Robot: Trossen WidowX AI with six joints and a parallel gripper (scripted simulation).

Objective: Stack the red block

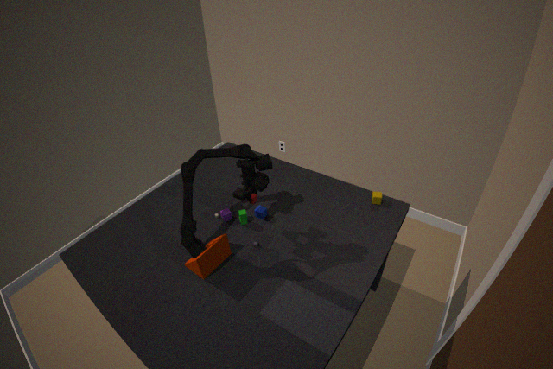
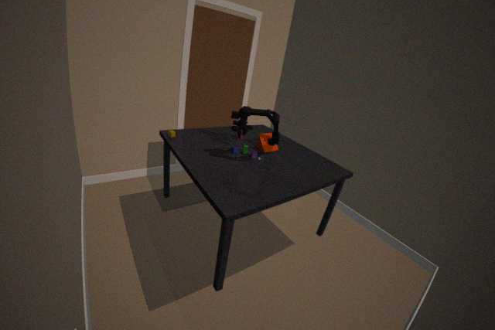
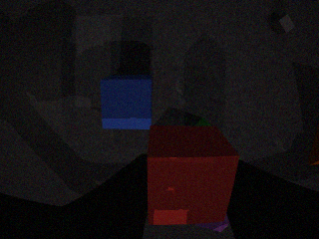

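Right now the blue block is 11 cm below my gripper tip and 4 cm ahead of it. Also, from my gripper tip: red block: 1 cm above; purple block: 12 cm to the left, 11 cm below, 8 cm behind; yellow block: 49 cm ahead, 40 cm to the right, 11 cm below.
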